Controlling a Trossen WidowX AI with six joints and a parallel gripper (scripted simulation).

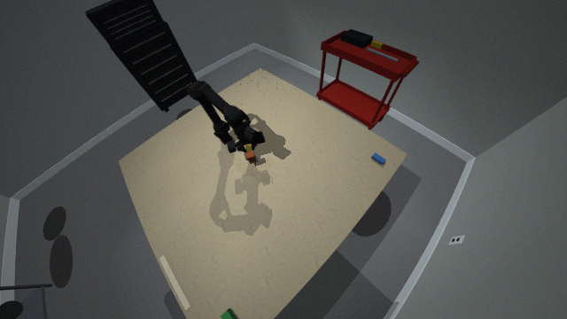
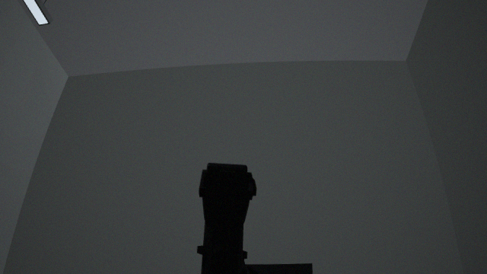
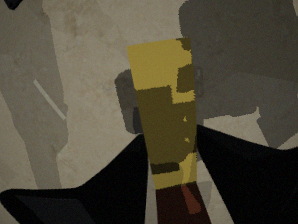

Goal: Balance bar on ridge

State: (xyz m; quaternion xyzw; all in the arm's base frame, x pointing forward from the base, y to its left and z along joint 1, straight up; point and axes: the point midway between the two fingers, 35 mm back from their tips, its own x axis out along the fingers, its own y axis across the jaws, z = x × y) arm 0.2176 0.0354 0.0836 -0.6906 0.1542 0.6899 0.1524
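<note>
The yellow bar is 30 mm ahead of my gripper tip, 10 mm to the right of it and 20 mm above it. Round my gripper tip: green block 520 mm ahead, 540 mm to the right, 30 mm below; blue block 520 mm ahead, 460 mm to the left, 40 mm below.
</note>
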